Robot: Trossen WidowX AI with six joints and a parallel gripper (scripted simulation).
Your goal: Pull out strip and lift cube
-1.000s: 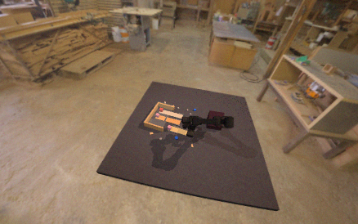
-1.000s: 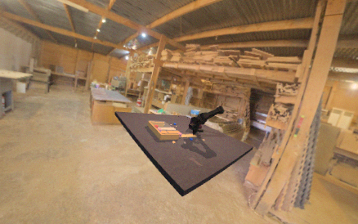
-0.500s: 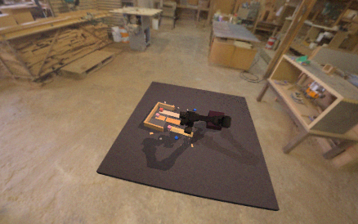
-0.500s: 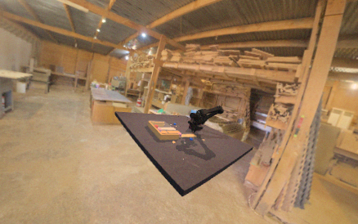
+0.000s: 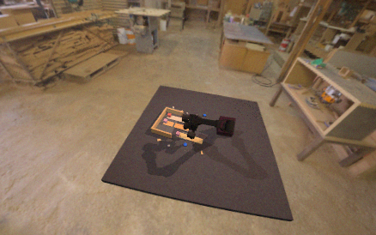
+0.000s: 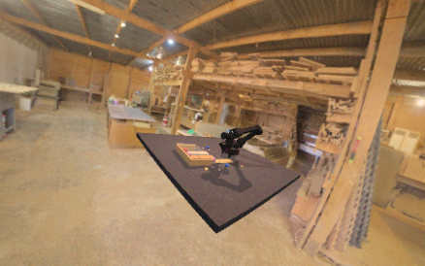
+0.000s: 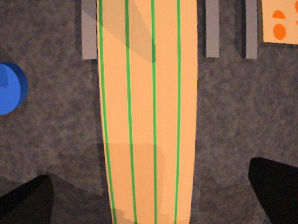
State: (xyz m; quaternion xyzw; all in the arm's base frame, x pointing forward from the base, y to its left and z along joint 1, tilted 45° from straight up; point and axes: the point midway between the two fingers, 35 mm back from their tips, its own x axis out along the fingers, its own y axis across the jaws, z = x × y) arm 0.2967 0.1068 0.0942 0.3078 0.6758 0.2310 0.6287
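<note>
Now: gripper tip 2 cm short of the strip, 1 cm to the left of it and 5 cm above it.
</note>
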